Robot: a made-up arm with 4 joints. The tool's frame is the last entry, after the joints. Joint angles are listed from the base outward.
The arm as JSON. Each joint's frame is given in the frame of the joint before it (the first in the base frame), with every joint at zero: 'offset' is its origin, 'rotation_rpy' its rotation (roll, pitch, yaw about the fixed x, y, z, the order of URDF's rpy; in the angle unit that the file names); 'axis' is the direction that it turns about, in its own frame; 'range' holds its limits. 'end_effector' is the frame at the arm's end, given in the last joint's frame.
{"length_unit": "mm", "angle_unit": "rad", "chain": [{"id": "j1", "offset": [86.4, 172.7, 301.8], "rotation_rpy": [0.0, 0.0, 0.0], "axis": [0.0, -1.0, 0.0], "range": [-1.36, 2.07]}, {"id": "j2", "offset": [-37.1, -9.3, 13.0], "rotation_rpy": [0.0, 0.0, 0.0], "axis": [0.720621, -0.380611, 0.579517], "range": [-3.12, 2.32]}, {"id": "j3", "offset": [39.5, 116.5, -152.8], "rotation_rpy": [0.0, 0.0, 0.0], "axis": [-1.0, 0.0, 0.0], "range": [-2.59, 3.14]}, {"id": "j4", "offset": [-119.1, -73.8, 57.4], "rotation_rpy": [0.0, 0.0, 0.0], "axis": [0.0, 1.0, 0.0], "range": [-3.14, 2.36]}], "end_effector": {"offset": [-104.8, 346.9, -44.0], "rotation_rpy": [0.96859, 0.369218, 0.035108]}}
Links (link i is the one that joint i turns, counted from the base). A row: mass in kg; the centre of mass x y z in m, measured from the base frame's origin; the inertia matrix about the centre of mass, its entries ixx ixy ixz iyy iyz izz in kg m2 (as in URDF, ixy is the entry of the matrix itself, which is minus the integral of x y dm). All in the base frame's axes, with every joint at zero. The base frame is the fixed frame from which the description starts. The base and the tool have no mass.
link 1: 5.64; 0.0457 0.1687 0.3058; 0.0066 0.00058 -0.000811 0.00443 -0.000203 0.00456
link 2: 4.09; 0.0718 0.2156 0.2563; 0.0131 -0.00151 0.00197 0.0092 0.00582 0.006
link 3: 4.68; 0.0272 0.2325 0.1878; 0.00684 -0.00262 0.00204 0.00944 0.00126 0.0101
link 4: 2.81; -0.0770 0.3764 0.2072; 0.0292 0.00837 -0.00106 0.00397 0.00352 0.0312
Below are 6 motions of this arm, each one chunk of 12 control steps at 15 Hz.
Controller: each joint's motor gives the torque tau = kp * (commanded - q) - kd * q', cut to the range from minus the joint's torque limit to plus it. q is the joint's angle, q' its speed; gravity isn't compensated. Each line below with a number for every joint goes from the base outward.
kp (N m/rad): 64 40 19 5.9
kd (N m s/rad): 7.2 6.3 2 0.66
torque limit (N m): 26 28 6.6 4.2
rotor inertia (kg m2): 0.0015 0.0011 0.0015 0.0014
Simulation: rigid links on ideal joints. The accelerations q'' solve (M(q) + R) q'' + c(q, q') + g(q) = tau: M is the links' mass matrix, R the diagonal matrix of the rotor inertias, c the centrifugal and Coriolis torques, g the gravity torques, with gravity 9.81 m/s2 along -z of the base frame. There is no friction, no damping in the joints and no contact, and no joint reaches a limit. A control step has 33 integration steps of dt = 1/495 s. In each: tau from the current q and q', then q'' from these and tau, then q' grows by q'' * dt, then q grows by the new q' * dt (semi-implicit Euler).
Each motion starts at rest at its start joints. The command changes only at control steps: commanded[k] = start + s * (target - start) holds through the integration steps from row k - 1 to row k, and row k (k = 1, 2, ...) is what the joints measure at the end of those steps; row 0 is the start. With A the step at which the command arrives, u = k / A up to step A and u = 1 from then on. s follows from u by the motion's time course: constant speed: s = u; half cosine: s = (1 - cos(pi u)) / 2; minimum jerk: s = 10 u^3 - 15 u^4 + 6 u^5; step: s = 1 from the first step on.
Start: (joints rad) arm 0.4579 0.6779 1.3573 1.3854
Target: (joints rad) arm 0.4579 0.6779 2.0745 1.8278
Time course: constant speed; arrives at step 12
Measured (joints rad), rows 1 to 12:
1: 0.4948 0.6650 1.3827 1.3452
2: 0.5349 0.6321 1.4756 1.3252
3: 0.5620 0.5982 1.5872 1.3284
4: 0.5746 0.5712 1.6847 1.3489
5: 0.5757 0.5535 1.7608 1.3798
6: 0.5701 0.5441 1.8208 1.4160
7: 0.5624 0.5401 1.8728 1.4542
8: 0.5552 0.5385 1.9232 1.4927
9: 0.5497 0.5372 1.9756 1.5311
10: 0.5458 0.5354 2.0308 1.5690
11: 0.5428 0.5327 2.0881 1.6063
12: 0.5403 0.5294 2.1462 1.6431

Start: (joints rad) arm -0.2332 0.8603 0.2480 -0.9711
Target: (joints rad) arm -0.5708 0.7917 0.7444 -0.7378
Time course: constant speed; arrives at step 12
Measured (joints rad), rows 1 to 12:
1: -0.1813 0.8108 0.2345 -0.9462
2: -0.1300 0.7404 0.2696 -0.9448
3: -0.1134 0.6852 0.3321 -0.9540
4: -0.1213 0.6486 0.3916 -0.9543
5: -0.1424 0.6255 0.4412 -0.9447
6: -0.1692 0.6104 0.4845 -0.9307
7: -0.1978 0.5992 0.5255 -0.9162
8: -0.2263 0.5895 0.5670 -0.9028
9: -0.2541 0.5803 0.6097 -0.8906
10: -0.2815 0.5712 0.6536 -0.8792
11: -0.3085 0.5622 0.6981 -0.8679
12: -0.3354 0.5534 0.7430 -0.8564

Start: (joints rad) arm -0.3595 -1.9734 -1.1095 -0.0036
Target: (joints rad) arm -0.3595 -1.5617 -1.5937 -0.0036
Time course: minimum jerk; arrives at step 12
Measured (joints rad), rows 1 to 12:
1: -0.2917 -1.9463 -1.0715 -0.0581
2: -0.1859 -1.8930 -1.0377 -0.1306
3: -0.1108 -1.8387 -1.0452 -0.1706
4: -0.0776 -1.7909 -1.0858 -0.1860
5: -0.0729 -1.7473 -1.1459 -0.1919
6: -0.0802 -1.7029 -1.2171 -0.1956
7: -0.0889 -1.6548 -1.2952 -0.1981
8: -0.0943 -1.6040 -1.3757 -0.1988
9: -0.0962 -1.5542 -1.4526 -0.1968
10: -0.0955 -1.5103 -1.5189 -0.1927
11: -0.0939 -1.4761 -1.5688 -0.1877
12: -0.0928 -1.4532 -1.6002 -0.1841

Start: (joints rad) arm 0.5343 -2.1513 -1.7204 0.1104
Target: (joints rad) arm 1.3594 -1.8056 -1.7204 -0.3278
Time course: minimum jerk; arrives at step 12
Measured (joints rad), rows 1 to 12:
1: 0.5813 -2.1511 -1.7342 0.0607
2: 0.6556 -2.1273 -1.7512 0.0118
3: 0.7240 -2.0992 -1.7751 -0.0150
4: 0.7865 -2.0745 -1.7962 -0.0334
5: 0.8537 -2.0522 -1.8089 -0.0583
6: 0.9327 -2.0287 -1.8147 -0.0945
7: 1.0219 -2.0017 -1.8181 -0.1378
8: 1.1132 -1.9717 -1.8224 -0.1805
9: 1.1956 -1.9417 -1.8284 -0.2155
10: 1.2595 -1.9157 -1.8346 -0.2391
11: 1.2993 -1.8972 -1.8394 -0.2506
12: 1.3159 -1.8881 -1.8414 -0.2526

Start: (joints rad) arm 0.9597 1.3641 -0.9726 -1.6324
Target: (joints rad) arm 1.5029 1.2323 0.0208 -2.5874
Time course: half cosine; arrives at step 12
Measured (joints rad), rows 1 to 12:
1: 1.0003 1.3808 -0.9634 -1.5809
2: 1.0557 1.3991 -0.9340 -1.5237
3: 1.1035 1.4124 -0.8795 -1.5262
4: 1.1485 1.4203 -0.7996 -1.5810
5: 1.1971 1.4230 -0.6961 -1.6694
6: 1.2514 1.4218 -0.5740 -1.7771
7: 1.3097 1.4182 -0.4411 -1.8952
8: 1.3683 1.4137 -0.3068 -2.0172
9: 1.4227 1.4093 -0.1805 -2.1373
10: 1.4690 1.4058 -0.0713 -2.2487
11: 1.5041 1.4036 0.0134 -2.3434
12: 1.5257 1.4033 0.0680 -2.4129

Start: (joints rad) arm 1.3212 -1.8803 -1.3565 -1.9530
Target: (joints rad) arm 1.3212 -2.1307 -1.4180 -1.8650
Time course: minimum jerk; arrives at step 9
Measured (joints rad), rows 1 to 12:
1: 1.3098 -1.9075 -1.3920 -1.9014
2: 1.2878 -1.9428 -1.4178 -1.8755
3: 1.2743 -1.9800 -1.4289 -1.8558
4: 1.2713 -2.0183 -1.4365 -1.8359
5: 1.2749 -2.0583 -1.4462 -1.8169
6: 1.2805 -2.0986 -1.4578 -1.8006
7: 1.2855 -2.1359 -1.4683 -1.7882
8: 1.2889 -2.1660 -1.4754 -1.7802
9: 1.2913 -2.1866 -1.4787 -1.7758
10: 1.2936 -2.1995 -1.4802 -1.7733
11: 1.2961 -2.2069 -1.4811 -1.7717
12: 1.2984 -2.2111 -1.4822 -1.7709

